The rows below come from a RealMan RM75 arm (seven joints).
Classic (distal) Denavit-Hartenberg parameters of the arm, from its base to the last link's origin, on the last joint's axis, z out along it. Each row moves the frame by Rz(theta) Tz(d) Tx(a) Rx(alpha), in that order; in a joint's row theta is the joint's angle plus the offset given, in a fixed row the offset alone. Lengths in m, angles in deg.
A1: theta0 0  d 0.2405  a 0  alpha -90
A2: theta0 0  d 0  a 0  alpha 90
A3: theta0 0  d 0.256  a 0  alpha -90
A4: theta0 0  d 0  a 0  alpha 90
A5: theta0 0  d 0.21  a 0  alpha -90
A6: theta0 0  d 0  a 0  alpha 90
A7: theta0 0  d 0.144  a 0  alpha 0
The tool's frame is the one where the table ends.
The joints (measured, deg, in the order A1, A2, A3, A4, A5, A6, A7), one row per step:
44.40, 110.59, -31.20, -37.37, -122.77, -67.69, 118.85
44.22, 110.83, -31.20, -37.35, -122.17, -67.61, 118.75
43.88, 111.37, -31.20, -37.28, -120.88, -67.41, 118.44
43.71, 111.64, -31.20, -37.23, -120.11, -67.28, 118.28
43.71, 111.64, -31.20, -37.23, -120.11, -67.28, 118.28
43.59, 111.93, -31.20, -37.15, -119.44, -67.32, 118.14
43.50, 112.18, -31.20, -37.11, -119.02, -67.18, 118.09
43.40, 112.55, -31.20, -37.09, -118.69, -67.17, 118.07
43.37, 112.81, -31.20, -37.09, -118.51, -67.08, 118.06
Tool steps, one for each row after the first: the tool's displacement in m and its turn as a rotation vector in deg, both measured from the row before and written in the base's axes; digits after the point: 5 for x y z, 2 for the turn. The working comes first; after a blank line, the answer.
Tool pose at each row, in the base's axes (x y z in m, rotation vector in deg; the steps are taken from these numbers as rounded here):
0.24431, 0.44828, 0.08953, -124.44, 69.49, 37.12
0.24425, 0.44761, 0.08814, -124.23, 69.75, 37.89
0.24380, 0.44634, 0.08495, -123.83, 70.18, 39.54
0.24342, 0.44581, 0.08350, -123.54, 70.40, 40.52
0.24342, 0.44581, 0.08350, -123.54, 70.40, 40.52
0.24262, 0.44507, 0.08145, -123.50, 70.68, 41.45
0.24231, 0.44469, 0.07985, -123.30, 70.93, 42.04
0.24177, 0.44377, 0.07707, -123.28, 71.32, 42.61
0.24127, 0.44342, 0.07522, -123.23, 71.53, 42.94

-0.00006, -0.00067, -0.00139, 0.16, 0.61, -0.04
-0.00045, -0.00127, -0.00319, 0.36, 1.27, 0.01
-0.00038, -0.00053, -0.00145, 0.27, 0.74, 0.00
0.00000, 0.00000, 0.00000, 0.00, 0.00, 0.00
-0.00080, -0.00074, -0.00205, 0.03, 0.76, 0.09
-0.00031, -0.00038, -0.00160, 0.11, 0.49, -0.07
-0.00054, -0.00092, -0.00278, -0.10, 0.55, -0.05
-0.00050, -0.00035, -0.00185, -0.02, 0.31, -0.04

